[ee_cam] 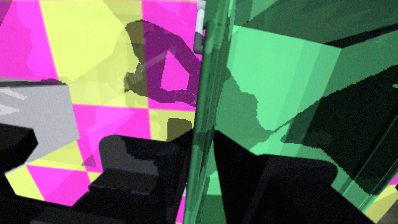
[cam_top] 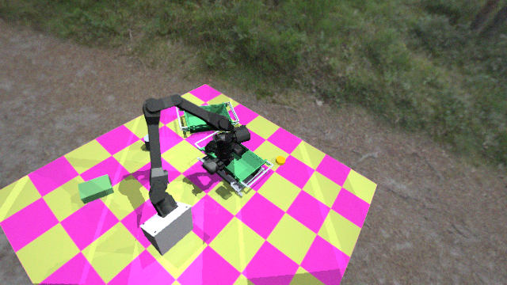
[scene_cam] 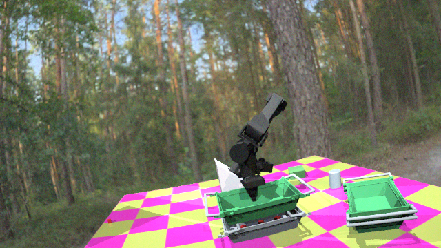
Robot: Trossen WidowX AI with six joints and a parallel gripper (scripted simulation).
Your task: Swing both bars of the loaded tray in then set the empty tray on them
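Right now my gripper tip is 7 cm short of the green tray and 3 cm below it. Also, from my gripper tip: green block (43 cm behind, 33 cm to the left, 6 cm below); grey cylinder (39 cm to the left, 11 cm behind, 5 cm below); yellow object (31 cm ahead, 14 cm to the right, 7 cm below).
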